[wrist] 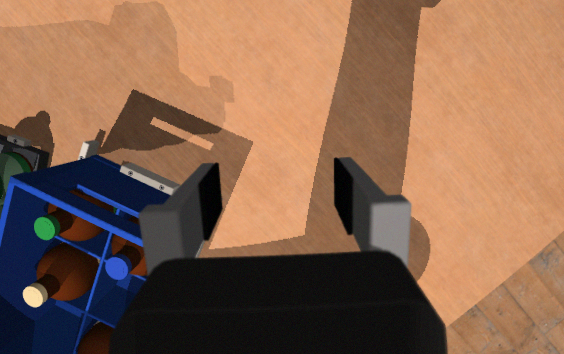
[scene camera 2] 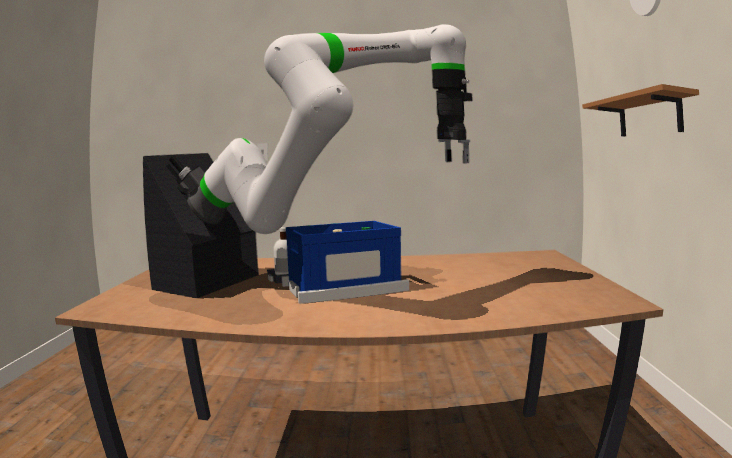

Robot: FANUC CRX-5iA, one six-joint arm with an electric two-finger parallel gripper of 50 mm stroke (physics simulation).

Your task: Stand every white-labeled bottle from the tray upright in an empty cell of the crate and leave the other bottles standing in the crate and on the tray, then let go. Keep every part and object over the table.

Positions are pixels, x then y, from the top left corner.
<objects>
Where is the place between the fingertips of my gripper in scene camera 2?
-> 457, 162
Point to a light rail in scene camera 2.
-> At 403, 285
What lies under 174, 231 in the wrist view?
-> My gripper.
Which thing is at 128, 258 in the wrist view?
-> A blue-capped bottle.
</objects>
